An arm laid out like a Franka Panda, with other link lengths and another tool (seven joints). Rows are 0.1 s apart.
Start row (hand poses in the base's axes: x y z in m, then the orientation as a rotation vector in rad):
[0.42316, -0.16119, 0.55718, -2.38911, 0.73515, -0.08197]
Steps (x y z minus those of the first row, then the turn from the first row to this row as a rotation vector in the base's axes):
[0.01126, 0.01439, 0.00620, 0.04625, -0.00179, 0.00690]
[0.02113, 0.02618, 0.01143, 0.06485, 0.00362, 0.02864]
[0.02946, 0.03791, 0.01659, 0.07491, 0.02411, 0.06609]
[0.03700, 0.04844, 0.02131, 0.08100, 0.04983, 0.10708]
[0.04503, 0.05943, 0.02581, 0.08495, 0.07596, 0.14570]
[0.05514, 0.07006, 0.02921, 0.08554, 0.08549, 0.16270]
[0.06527, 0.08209, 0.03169, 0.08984, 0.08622, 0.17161]
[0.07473, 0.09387, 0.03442, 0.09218, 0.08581, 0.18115]
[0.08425, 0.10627, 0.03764, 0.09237, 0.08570, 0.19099]
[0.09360, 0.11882, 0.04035, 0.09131, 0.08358, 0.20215]
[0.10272, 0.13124, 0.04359, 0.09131, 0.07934, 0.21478]
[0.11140, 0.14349, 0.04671, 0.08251, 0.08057, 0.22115]
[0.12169, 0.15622, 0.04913, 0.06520, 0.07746, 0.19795]
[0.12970, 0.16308, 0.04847, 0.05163, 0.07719, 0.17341]
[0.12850, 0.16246, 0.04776, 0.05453, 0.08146, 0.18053]
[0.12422, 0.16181, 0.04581, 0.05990, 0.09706, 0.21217]
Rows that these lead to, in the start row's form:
[0.43442, -0.14680, 0.56338, -2.34722, 0.72034, -0.06356]
[0.44429, -0.13501, 0.56861, -2.33791, 0.69469, -0.04129]
[0.45262, -0.12328, 0.57377, -2.34423, 0.65824, 0.00182]
[0.46016, -0.11275, 0.57849, -2.35536, 0.62011, 0.05107]
[0.46819, -0.10176, 0.58299, -2.36680, 0.58487, 0.09912]
[0.47830, -0.09113, 0.58639, -2.37230, 0.56851, 0.11756]
[0.48843, -0.07910, 0.58887, -2.37057, 0.55768, 0.12351]
[0.49789, -0.06732, 0.59160, -2.37068, 0.54580, 0.12771]
[0.50741, -0.05492, 0.59482, -2.37294, 0.53387, 0.13166]
[0.51676, -0.04237, 0.59753, -2.37638, 0.51959, 0.13335]
[0.52588, -0.02995, 0.60077, -2.37874, 0.50251, 0.13349]
[0.53456, -0.01770, 0.60389, -2.38898, 0.49605, 0.13462]
[0.54485, -0.00497, 0.60631, -2.39972, 0.52425, 0.11561]
[0.55286, 0.00189, 0.60565, -2.40664, 0.55510, 0.10057]
[0.55166, 0.00127, 0.60494, -2.40636, 0.54806, 0.10958]
[0.54738, 0.00062, 0.60299, -2.41146, 0.51590, 0.14302]

